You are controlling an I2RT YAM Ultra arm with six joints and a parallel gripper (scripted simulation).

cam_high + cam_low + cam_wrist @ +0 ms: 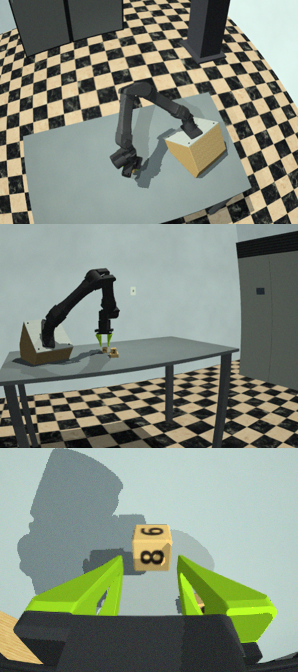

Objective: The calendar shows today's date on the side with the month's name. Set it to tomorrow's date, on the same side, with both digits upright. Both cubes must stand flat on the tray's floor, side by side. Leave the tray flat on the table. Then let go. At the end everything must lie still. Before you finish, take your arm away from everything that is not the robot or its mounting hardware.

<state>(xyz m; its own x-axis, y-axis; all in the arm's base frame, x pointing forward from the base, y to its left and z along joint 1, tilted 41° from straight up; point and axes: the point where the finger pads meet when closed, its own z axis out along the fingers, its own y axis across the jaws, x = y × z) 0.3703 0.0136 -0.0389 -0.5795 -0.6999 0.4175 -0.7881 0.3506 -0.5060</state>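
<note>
Right now the tan tray is 13 cm to the right of my hand, 3 cm below it and 1 cm behind it.
</note>
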